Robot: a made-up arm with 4 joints.
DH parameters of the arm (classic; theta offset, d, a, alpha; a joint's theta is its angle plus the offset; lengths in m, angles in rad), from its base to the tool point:
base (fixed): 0 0.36 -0.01 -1.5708
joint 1: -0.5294 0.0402 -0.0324 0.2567
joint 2: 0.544 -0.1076 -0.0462 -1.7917
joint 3: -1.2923 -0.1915 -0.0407 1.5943
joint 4: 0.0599 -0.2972 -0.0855 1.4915
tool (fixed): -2.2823 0.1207 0 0
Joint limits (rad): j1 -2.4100..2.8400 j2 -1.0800..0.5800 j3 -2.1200..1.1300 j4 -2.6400..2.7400
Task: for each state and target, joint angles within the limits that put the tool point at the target. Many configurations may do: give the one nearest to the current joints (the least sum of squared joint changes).
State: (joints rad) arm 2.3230 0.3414 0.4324 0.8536
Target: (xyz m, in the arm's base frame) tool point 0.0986 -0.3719 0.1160
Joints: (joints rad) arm 2.5110 0.0824 0.7277 -0.0922
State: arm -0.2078 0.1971 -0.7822 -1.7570
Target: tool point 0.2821 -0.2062 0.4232
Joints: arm -0.1637 0.4248 -0.2076 -1.1558
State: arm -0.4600 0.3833 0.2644 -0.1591
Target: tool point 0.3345 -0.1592 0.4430
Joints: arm -0.1114 0.5444 -0.2671 -0.5919
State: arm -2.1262 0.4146 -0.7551 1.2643
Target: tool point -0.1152 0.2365 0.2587
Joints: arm -2.4100 0.1493 -1.1893 2.0685
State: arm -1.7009 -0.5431 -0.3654 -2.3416
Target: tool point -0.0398 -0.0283 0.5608
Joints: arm -1.0110 -0.6510 -0.5441 -2.6400
